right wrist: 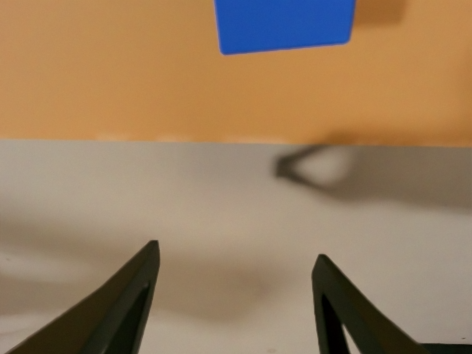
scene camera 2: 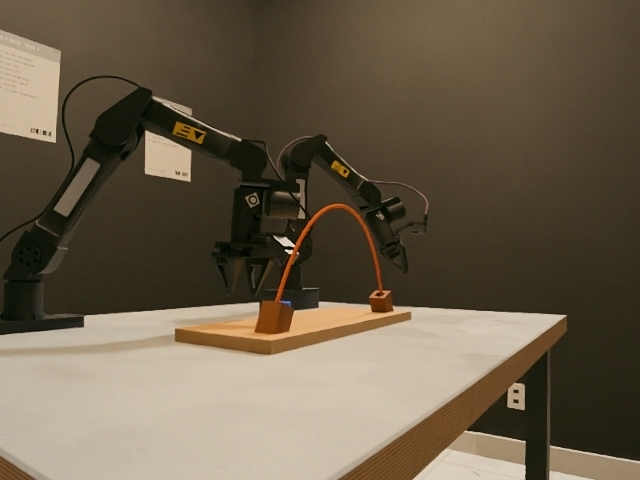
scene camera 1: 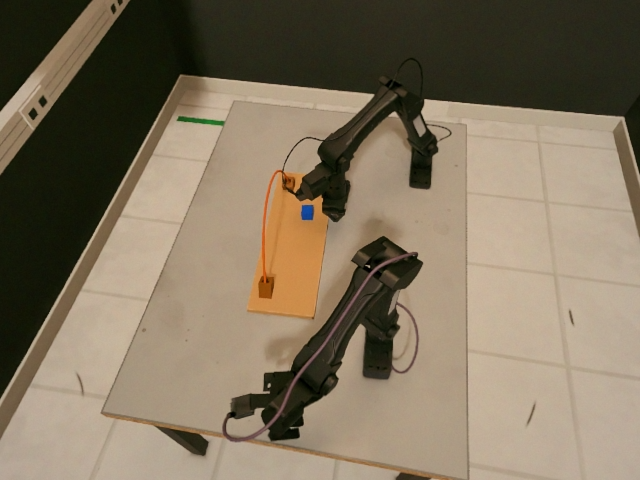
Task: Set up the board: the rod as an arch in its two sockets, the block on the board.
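The orange rod stands as an arch over the wooden board. One end meets the brown socket; the other meets the second socket. The blue block sits on the board, apart from both sockets; scene camera 2 mostly hides it. My right gripper is open and empty, above and beside the board's long edge, clear of the block. My left gripper is open and raised, away from the board.
The board lies on a grey table. The right arm's forearm reaches over the table near the second socket. The left gripper hangs near the table's bottom edge in scene camera 1. Dark walls stand behind the table.
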